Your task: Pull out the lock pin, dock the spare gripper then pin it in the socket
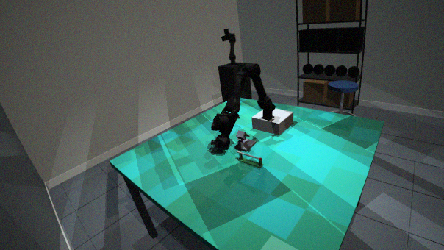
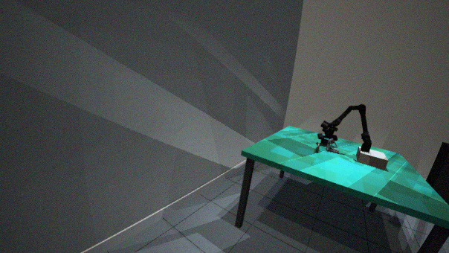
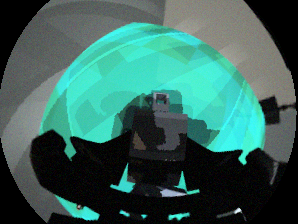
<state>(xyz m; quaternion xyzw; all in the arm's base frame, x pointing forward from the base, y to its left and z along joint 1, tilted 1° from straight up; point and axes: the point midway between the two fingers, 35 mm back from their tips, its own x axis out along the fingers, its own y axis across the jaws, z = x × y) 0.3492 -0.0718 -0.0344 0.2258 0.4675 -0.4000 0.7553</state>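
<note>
Right now the grey mount is 12 cm to the left of my gripper tip, 9 cm behind it and 3 cm above it. The rest, counted from my gripper tip: spare gripper: 2 cm above; olive mount: 25 cm to the left.
</note>
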